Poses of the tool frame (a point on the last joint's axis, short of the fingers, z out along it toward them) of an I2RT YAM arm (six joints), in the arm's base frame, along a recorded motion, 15 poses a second.
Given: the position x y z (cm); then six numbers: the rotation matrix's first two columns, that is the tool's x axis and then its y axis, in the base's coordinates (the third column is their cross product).
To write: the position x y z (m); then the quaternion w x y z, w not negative. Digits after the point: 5 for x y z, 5 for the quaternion.
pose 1, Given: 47.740 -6.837 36.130 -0.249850 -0.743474 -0.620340 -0.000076 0.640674 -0.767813
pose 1, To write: 0.47740 -0.06837 0.36130 0.55468 -0.25962 0.71600 -0.33505
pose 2, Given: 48.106 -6.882 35.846 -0.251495 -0.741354 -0.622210 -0.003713 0.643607 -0.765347
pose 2, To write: 0.48106 -0.06882 0.35846 0.55396 -0.25957 0.71759 -0.33289
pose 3, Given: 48.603 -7.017 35.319 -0.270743 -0.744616 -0.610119 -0.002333 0.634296 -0.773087
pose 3, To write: 0.48603 -0.07017 0.35319 0.54545 -0.25905 0.72085 -0.34021
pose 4, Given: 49.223 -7.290 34.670 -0.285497 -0.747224 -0.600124 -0.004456 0.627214 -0.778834
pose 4, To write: 0.49223 -0.07290 0.34670 0.53836 -0.25966 0.72372 -0.34492
